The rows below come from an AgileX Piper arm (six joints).
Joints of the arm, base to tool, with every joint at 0 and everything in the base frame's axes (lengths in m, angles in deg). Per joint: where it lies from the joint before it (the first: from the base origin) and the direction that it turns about. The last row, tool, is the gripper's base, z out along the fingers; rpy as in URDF.
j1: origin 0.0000 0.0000 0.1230 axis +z
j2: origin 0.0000 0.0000 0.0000 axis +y
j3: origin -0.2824 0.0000 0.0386 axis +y
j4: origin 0.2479 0.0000 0.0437 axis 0.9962 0 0.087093
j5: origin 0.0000 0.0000 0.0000 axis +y
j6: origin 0.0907 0.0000 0.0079 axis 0.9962 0 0.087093
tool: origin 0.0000 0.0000 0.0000 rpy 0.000 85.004 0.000
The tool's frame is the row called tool.
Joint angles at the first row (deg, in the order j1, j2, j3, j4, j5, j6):
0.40 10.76 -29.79 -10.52 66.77 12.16
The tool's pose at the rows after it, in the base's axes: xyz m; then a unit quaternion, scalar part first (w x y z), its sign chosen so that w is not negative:
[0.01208 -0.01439 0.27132 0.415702 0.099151 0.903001 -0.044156]
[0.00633 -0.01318 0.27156 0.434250 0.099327 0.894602 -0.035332]
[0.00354 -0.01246 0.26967 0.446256 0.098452 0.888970 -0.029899]
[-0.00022 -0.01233 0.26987 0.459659 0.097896 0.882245 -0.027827]
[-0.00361 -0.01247 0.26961 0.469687 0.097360 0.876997 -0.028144]
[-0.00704 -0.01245 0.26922 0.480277 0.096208 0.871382 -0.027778]
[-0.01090 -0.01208 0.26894 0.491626 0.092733 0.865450 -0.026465]
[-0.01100 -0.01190 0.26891 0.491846 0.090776 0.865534 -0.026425]
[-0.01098 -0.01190 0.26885 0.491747 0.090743 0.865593 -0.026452]
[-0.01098 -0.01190 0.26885 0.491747 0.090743 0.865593 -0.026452]
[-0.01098 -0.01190 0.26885 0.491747 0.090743 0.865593 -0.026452]
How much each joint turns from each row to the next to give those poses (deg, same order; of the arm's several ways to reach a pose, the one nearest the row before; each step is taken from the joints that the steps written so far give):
-0.79 -1.98 0.89 0.66 -0.14 -0.18
0.00 -2.32 0.02 0.81 -0.13 -0.04
0.07 -1.59 0.52 0.45 -0.51 0.00
0.06 -1.56 0.02 0.06 -0.19 -0.03
0.00 -1.35 0.05 -0.11 0.00 -0.11
0.00 -1.40 0.07 0.00 -0.06 -0.18
0.00 -1.53 0.00 0.25 0.00 -0.48
0.00 -0.05 0.00 0.12 0.00 -0.25
0.00 0.00 0.01 0.00 0.00 0.00
0.00 0.00 0.00 0.00 0.00 0.00
0.00 0.00 0.00 0.00 0.00 0.00

